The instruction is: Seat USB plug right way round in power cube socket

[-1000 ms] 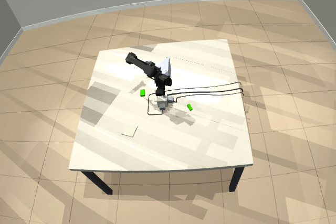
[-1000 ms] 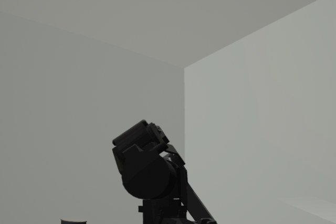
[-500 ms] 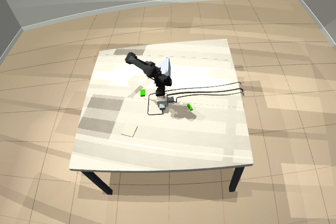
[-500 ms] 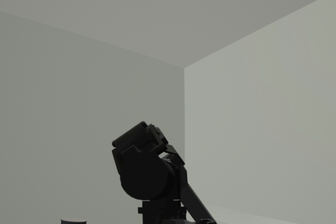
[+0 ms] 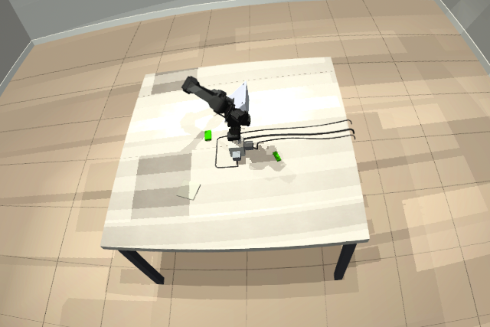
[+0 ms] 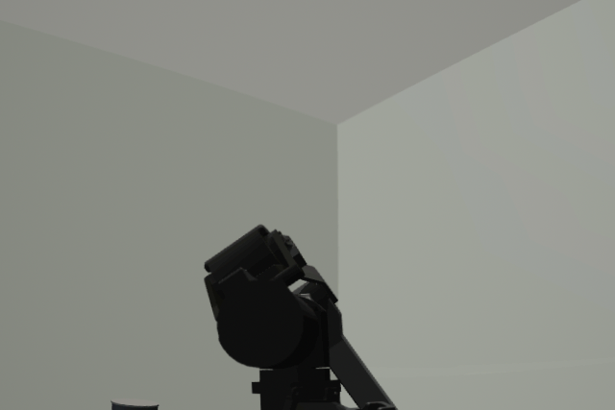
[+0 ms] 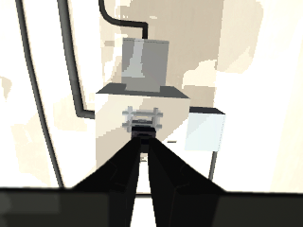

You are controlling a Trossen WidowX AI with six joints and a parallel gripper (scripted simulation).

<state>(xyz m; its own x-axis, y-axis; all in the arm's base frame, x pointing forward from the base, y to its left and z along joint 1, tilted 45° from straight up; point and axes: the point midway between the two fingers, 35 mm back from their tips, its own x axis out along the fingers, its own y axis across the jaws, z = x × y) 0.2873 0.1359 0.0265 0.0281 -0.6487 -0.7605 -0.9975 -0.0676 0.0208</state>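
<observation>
The dark USB plug is 20 mm below my gripper tip. Also, from my gripper tip: white card (250 mm to the right, 250 mm ahead, 120 mm below); grey socket frame (50 mm below).
</observation>
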